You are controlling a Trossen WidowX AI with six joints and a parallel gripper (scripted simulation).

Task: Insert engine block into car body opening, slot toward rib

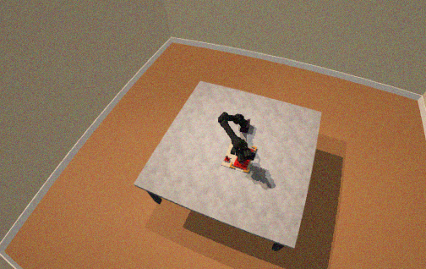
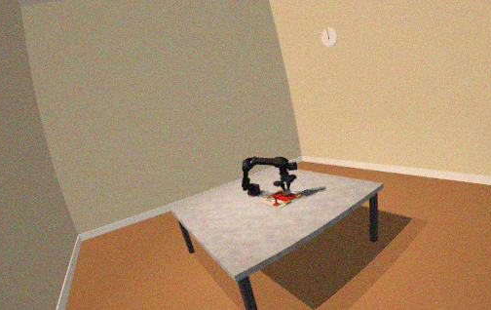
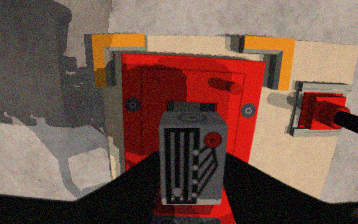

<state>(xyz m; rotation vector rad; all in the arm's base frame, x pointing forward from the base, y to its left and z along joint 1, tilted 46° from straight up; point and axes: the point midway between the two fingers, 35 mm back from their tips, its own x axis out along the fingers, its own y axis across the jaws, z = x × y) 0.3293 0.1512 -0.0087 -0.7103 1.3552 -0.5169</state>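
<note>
My gripper tip is 1 cm above the grey engine block. Also, from my gripper tip: tan base plate: 5 cm below, 4 cm behind, 3 cm to the right.
</note>
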